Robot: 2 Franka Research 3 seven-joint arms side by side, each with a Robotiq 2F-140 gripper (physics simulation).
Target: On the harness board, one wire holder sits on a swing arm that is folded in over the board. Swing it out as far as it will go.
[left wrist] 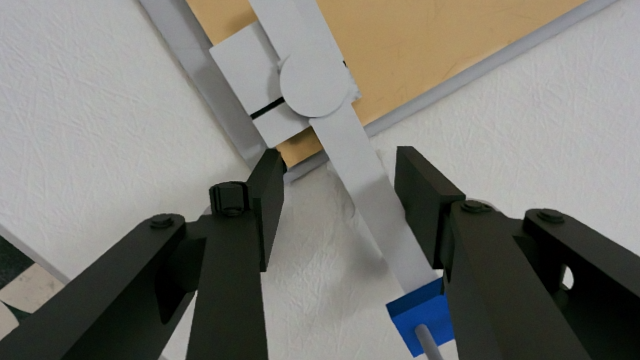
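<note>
The swing arm [370,185] is a long light grey bar. It runs from a round pivot cap [315,82] near the corner of the tan harness board [450,50], out past the board's edge and over the white table. The blue wire holder [420,312] sits at its outer end, lower right, with a grey peg showing; its right part is hidden behind a finger. My left gripper [338,173] is open and holds nothing. The bar slants between its fingers, close along the right-hand finger; I cannot tell whether they touch. My right gripper does not show.
The board has a grey rim [430,97]. A light grey plate with a black line [250,75] lies beside the pivot. The white table [100,110] surrounds the board's corner; its edge and a patterned floor [35,287] show at the lower left.
</note>
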